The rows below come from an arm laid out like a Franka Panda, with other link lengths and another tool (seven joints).
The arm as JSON. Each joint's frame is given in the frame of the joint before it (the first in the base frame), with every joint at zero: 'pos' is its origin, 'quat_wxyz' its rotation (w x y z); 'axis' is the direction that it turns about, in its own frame. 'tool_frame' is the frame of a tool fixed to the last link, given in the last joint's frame.
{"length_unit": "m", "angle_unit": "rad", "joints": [
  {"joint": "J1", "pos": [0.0, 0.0, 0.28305], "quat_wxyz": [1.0, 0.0, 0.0, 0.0], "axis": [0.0, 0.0, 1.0]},
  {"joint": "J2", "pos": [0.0, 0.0, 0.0], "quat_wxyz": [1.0, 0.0, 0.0, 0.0], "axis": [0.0, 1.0, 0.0]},
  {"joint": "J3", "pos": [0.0, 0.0, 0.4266], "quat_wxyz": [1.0, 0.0, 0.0, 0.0], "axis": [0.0, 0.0, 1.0]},
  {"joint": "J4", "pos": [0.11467, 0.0, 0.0], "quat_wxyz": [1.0, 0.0, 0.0, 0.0], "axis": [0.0, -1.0, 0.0]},
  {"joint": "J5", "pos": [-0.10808, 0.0, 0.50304], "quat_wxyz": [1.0, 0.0, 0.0, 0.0], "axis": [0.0, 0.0, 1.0]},
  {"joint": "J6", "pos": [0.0, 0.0, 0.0], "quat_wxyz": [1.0, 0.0, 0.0, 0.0], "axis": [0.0, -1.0, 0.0]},
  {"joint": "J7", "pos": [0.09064, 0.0, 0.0], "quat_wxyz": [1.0, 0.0, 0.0, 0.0], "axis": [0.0, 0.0, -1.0]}
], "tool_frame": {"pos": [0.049, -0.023, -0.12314], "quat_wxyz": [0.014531, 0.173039, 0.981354, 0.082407]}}
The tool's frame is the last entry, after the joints.
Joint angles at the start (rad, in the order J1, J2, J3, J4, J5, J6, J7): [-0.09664 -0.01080 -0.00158 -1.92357 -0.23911 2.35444 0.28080]
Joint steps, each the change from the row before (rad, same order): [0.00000 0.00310 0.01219 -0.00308 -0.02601 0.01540 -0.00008]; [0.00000 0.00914 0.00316 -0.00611 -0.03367 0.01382 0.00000]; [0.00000 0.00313 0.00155 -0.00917 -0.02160 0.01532 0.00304]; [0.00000 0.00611 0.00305 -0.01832 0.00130 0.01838 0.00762]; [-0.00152 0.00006 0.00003 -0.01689 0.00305 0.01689 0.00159]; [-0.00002 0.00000 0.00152 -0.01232 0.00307 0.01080 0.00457]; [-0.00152 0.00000 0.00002 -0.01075 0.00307 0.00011 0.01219]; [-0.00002 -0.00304 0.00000 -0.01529 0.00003 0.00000 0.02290]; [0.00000 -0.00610 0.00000 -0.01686 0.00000 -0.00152 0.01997]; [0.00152 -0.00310 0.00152 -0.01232 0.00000 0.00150 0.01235]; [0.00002 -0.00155 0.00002 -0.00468 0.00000 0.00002 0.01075]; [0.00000 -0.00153 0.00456 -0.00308 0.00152 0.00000 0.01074]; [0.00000 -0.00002 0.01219 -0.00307 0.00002 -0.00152 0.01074]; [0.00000 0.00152 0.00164 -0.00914 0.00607 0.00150 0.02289]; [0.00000 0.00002 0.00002 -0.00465 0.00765 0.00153 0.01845]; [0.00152 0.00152 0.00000 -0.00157 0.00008 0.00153 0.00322]
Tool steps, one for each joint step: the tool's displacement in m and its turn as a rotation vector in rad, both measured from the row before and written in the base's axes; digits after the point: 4 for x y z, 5 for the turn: [0.0031 0.0106 -0.0012 -0.02401 -0.00654 0.02467]; [0.0036 0.0035 -0.0082 -0.02985 0.00451 0.01849]; [0.0010 0.0023 -0.0057 -0.01723 -0.00152 0.01106]; [0.0004 0.0030 -0.0144 0.00733 0.00481 0.00128]; [-0.0017 -0.0003 -0.0089 0.00563 0.00013 0.00075]; [-0.0013 0.0016 -0.0067 0.00629 0.00064 -0.00071]; [-0.0023 -0.0017 -0.0074 0.00877 0.00758 -0.01345]; [-0.0041 -0.0007 -0.0080 0.01036 0.00697 -0.02023]; [-0.0052 -0.0005 -0.0068 0.00865 0.00764 -0.01813]; [-0.0030 0.0022 -0.0056 0.00559 0.00495 -0.00756]; [-0.0016 -0.0003 -0.0020 0.00437 0.00067 -0.00956]; [-0.0009 0.0031 -0.0009 0.00555 -0.00096 -0.00575]; [0.0000 0.0090 -0.0023 0.00418 0.00213 0.00215]; [-0.0021 0.0003 -0.0073 0.01487 0.00393 -0.02138]; [-0.0016 -0.0008 -0.0032 0.01404 -0.00109 -0.01986]; [0.0001 0.0011 -0.0020 0.00163 0.00093 -0.00104]
